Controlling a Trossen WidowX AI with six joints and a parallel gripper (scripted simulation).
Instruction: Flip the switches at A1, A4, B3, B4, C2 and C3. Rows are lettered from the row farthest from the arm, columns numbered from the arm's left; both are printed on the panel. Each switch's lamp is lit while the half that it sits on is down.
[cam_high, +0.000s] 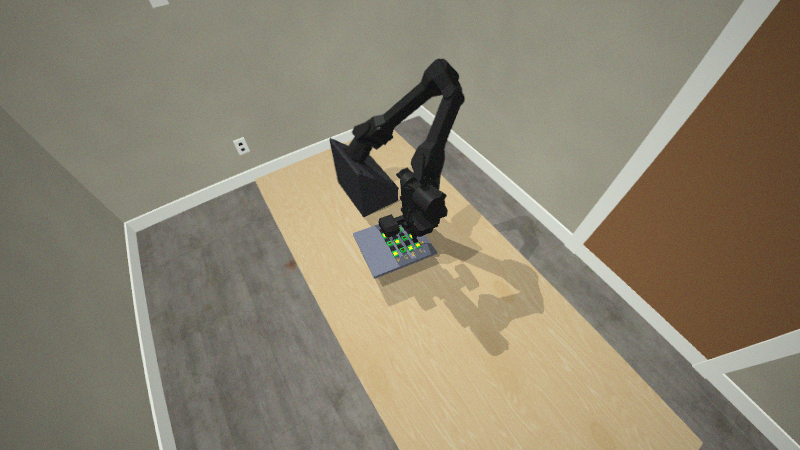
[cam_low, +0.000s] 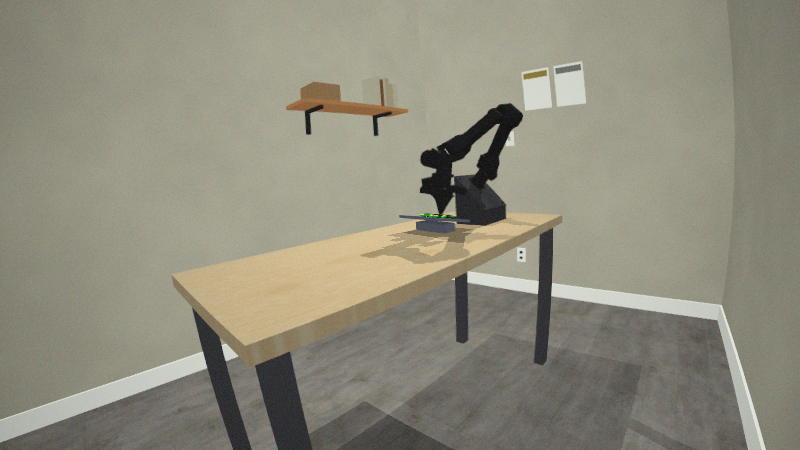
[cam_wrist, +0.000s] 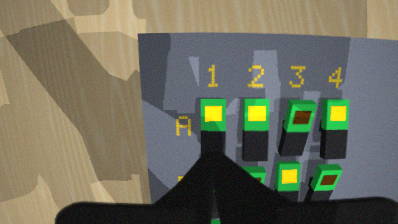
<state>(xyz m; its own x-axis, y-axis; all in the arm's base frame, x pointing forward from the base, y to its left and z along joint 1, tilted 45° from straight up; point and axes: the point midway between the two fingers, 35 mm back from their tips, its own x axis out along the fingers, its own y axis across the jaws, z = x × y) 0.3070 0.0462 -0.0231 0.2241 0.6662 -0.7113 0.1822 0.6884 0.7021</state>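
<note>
The switch A1 is 4 cm below my hand and 2 cm ahead of it. The rest, counted from my hand: switch B2 (4 cm below, 2 cm to the right, 2 cm behind); then switch A2 (4 cm below, 3 cm to the right, 2 cm ahead); then switch B1 (4 cm below, 2 cm behind).
</note>
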